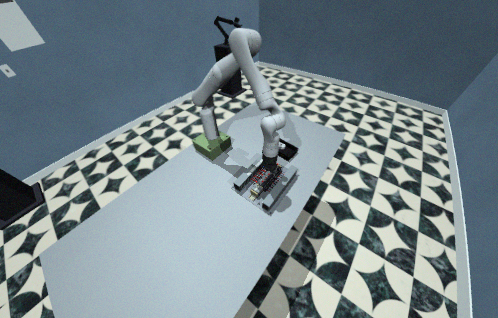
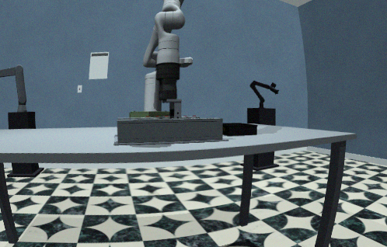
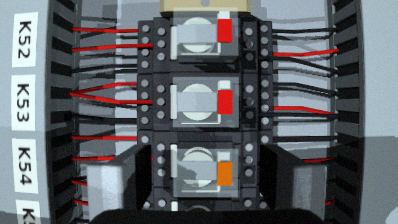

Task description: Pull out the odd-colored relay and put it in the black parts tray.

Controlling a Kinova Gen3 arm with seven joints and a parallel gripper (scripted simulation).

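Right now the K54 relay is 20 mm below my hand. Also, from my hand: K52 relay 60 mm to the left, 20 mm below; relay panel 40 mm to the right, 40 mm below; K53 relay 30 mm to the left, 20 mm below.
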